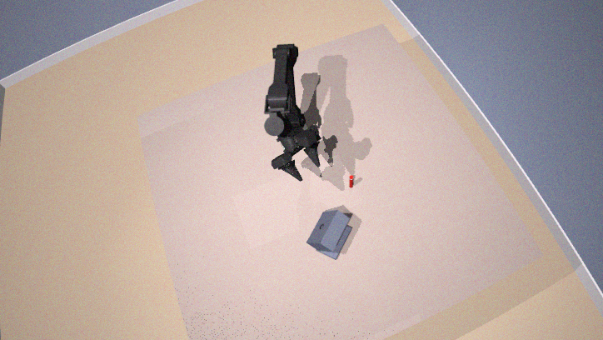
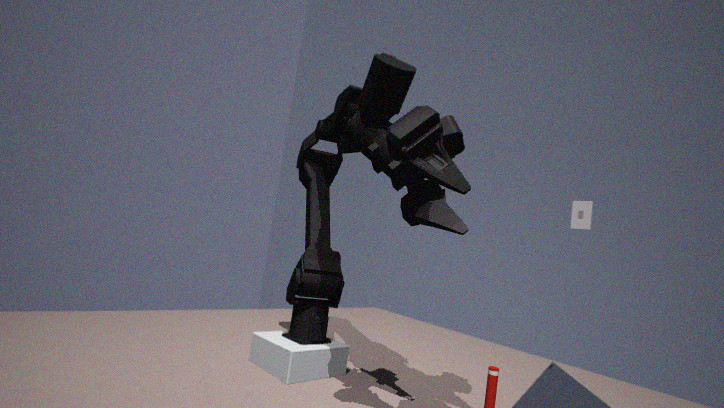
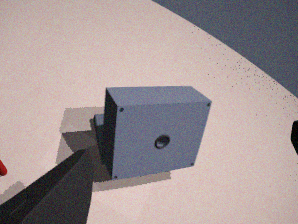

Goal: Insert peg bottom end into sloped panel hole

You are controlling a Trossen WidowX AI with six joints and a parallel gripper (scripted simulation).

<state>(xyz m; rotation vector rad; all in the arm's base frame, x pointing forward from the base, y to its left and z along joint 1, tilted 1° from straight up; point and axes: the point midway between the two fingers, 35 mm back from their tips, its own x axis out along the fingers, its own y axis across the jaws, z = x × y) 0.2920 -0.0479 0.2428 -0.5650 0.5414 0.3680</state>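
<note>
Right now the red round peg is 20 mm behind my gripper tip, 150 mm to the left of it and 220 mm below it. Round my gripper tip: sloped panel: 130 mm ahead, 10 mm to the right, 210 mm below.
</note>
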